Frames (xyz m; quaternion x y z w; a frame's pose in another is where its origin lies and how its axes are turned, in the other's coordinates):
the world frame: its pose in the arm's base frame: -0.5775 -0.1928 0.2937 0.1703 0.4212 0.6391 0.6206
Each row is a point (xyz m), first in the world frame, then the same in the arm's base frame.
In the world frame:
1: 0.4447 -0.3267 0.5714
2: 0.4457 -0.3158 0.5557
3: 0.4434 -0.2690 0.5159
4: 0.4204 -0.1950 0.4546
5: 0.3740 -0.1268 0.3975
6: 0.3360 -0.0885 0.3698
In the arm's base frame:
1: -0.0185 0.3697 0.2486
2: -0.0374 0.3669 0.2472
3: -0.0968 0.3576 0.2597
4: -0.1864 0.3253 0.2862
5: -0.2650 0.2716 0.3179
6: -0.3039 0.2318 0.3420

